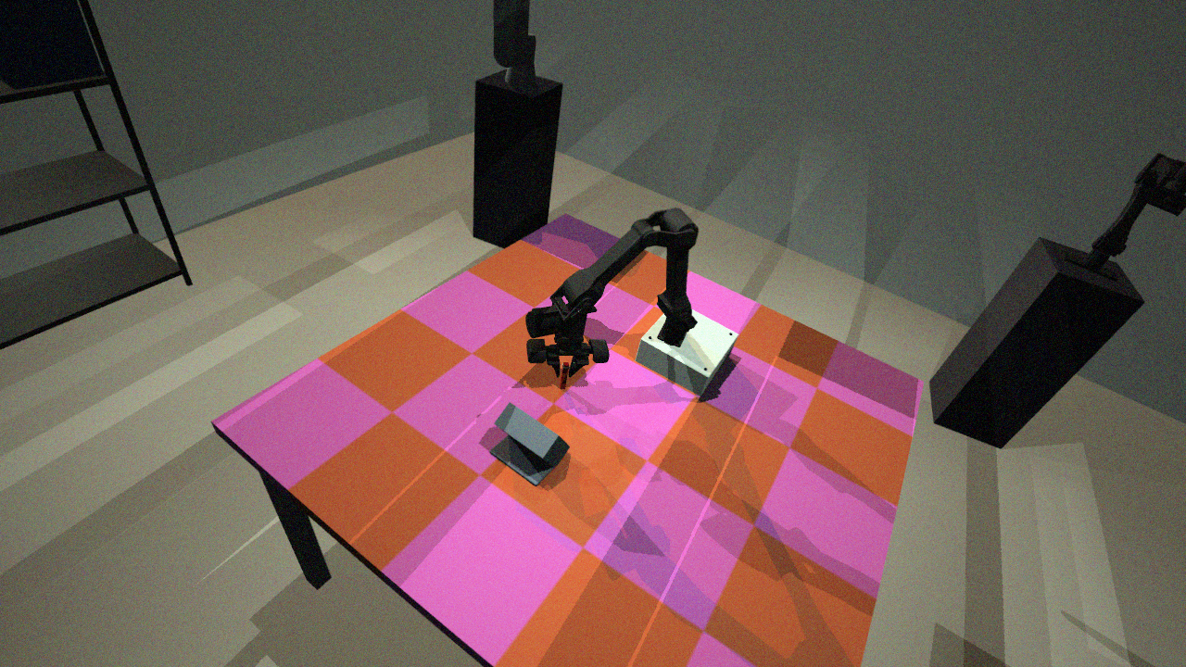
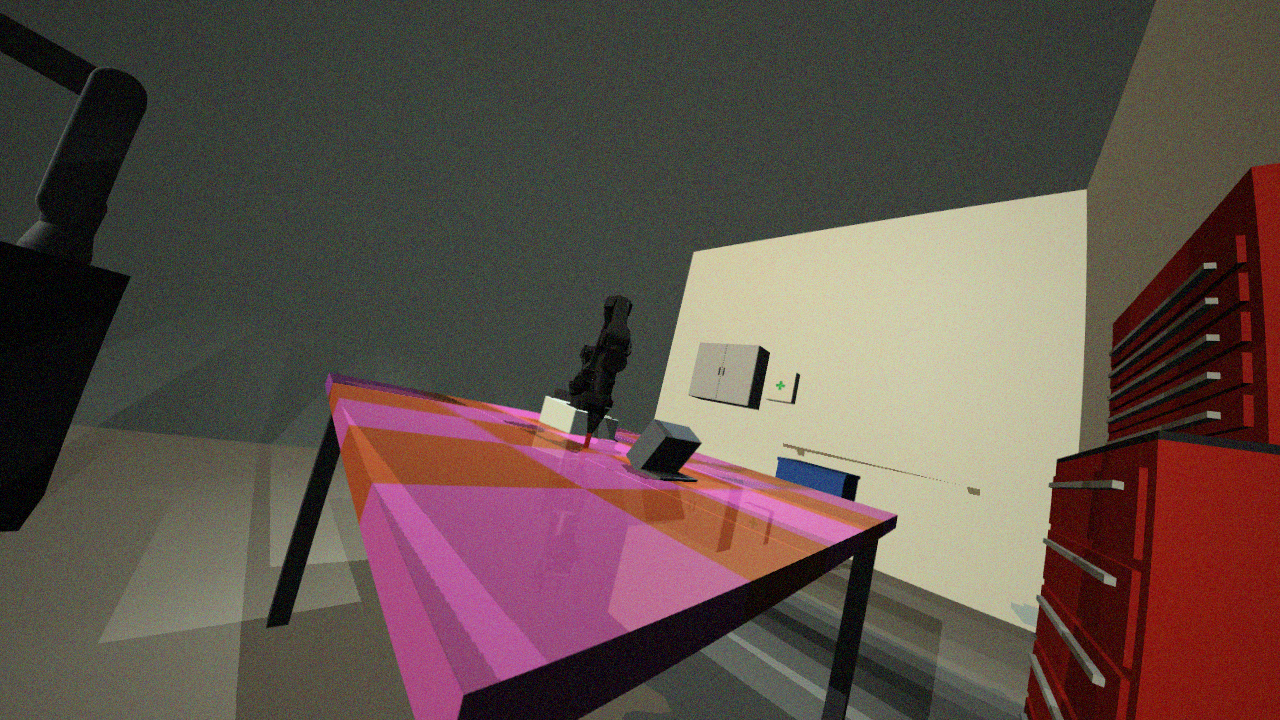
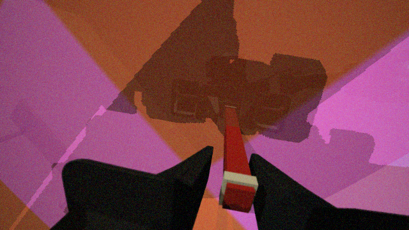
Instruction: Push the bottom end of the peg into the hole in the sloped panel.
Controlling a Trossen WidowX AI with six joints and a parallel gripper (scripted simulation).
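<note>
Right now my gripper tip is 21 cm short of the sloped panel, 3 cm to the right of it and 1 cm below it. Also, from my gripper tip: red peg (2 cm above).
</note>
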